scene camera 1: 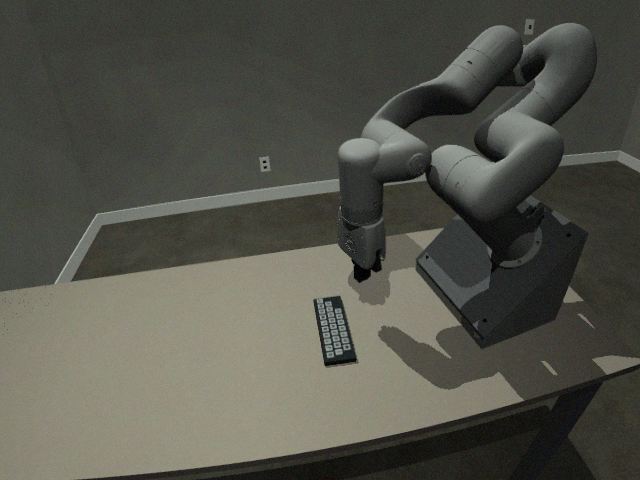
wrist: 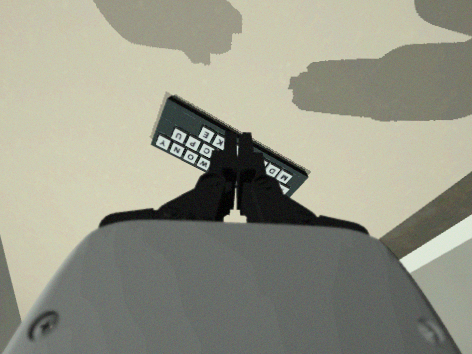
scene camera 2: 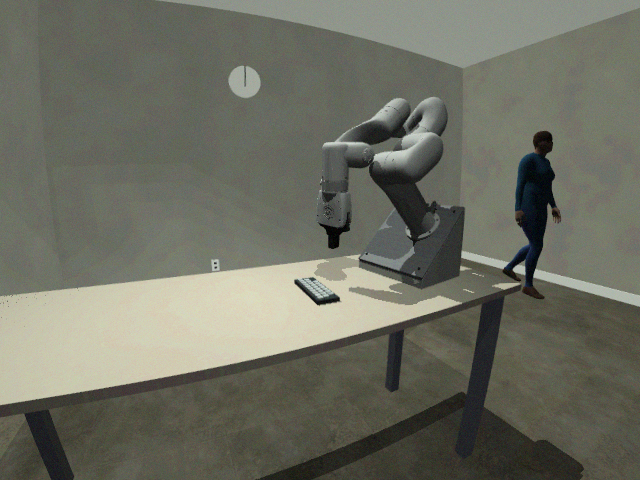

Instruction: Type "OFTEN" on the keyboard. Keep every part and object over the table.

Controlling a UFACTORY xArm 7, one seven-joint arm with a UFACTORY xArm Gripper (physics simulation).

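Seen in the pictures: gripper, fingertip midpoint: (scene camera 1: 362, 277) (wrist: 236, 151) (scene camera 2: 333, 247); arm's base, origin of the base link: (scene camera 1: 515, 242) (scene camera 2: 423, 226).
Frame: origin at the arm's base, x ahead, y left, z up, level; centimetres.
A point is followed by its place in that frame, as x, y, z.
A small dark keyboard (scene camera 1: 334, 331) @(41.0, -4.6, -15.1) (scene camera 2: 316, 290) @(41.9, -3.9, -15.4) (wrist: 172, 116) @(37.5, -14.7, -15.6) with white letter keys lies flat on the table (scene camera 1: 180, 361) @(74.8, -9.1, -16.9) (scene camera 2: 180, 320) @(78.7, -7.5, -16.9). My gripper (scene camera 1: 367, 273) @(33.5, -7.3, -4.5) (scene camera 2: 333, 244) @(33.5, -7.3, -4.5) (wrist: 236, 151) @(33.5, -7.3, -4.5) is shut and empty. It points down and hangs above the table, apart from the keyboard, toward the back side of it in scene camera 1. In the wrist view the fingers cover the middle of the keyboard. The keys Y, N, O, W, U, P, C, E and K show left of the fingers; D and M show to the right. The keys behind the fingers are hidden.
The arm's grey wedge-shaped base (scene camera 1: 537, 294) @(1.8, 11.1, -5.4) (scene camera 2: 444, 253) @(2.7, 11.0, -7.2) stands on the table right of the keyboard. The arm's shadows fall on the table around the keyboard's right side. A person in blue (scene camera 2: 536, 196) is on the floor beyond the table's right end.
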